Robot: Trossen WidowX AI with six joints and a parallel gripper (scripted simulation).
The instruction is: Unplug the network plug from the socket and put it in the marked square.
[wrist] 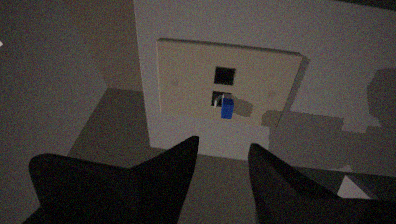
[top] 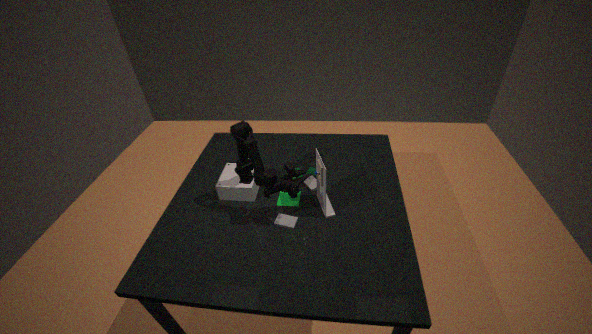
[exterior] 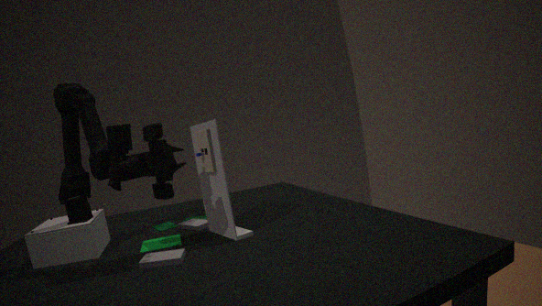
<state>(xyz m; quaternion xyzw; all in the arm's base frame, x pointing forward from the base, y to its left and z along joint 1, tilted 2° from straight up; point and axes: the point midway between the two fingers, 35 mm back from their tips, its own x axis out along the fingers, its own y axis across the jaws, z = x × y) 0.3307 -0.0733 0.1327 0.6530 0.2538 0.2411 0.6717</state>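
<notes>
Now: gripper tip 5 cm short of the network plug and 2 cm to the right of it. Round my gripper tip: white panel 9 cm below, 7 cm ahead, 3 cm to the left; green square 24 cm below, 12 cm behind, 6 cm to the left.
</notes>
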